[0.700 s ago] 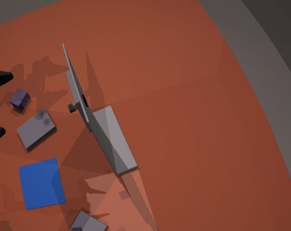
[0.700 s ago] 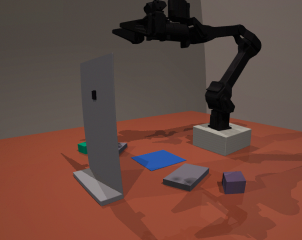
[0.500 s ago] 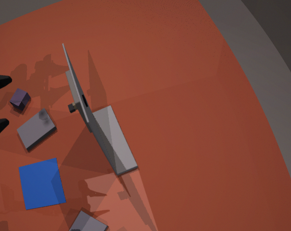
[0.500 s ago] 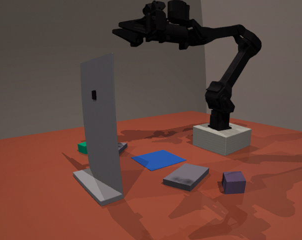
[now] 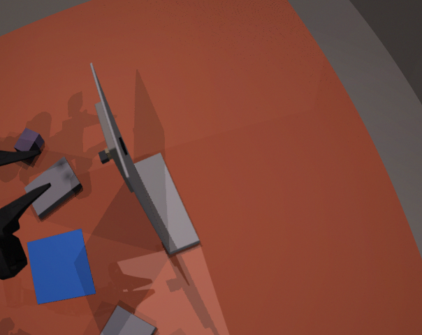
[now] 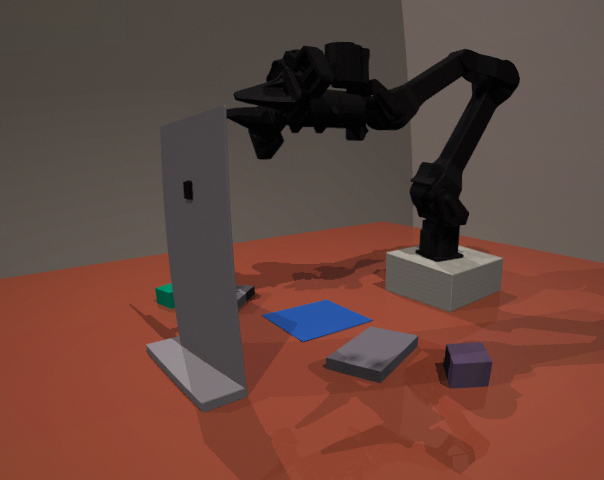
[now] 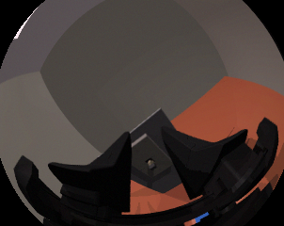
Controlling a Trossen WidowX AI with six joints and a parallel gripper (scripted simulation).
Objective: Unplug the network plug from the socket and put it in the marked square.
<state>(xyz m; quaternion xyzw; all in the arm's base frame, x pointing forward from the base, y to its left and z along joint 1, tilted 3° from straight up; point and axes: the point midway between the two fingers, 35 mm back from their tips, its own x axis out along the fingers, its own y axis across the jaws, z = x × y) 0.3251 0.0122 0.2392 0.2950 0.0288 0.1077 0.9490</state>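
My gripper tip is now 5 cm short of the network plug, 7 cm to the right of it and 10 cm above it. From my gripper tip the other things lie so: green block (8 cm ahead, 19 cm to the right, 29 cm below); then grey upright panel (7 cm ahead, 7 cm to the left, 18 cm below); then blue marked square (12 cm behind, 2 cm to the right, 31 cm below).
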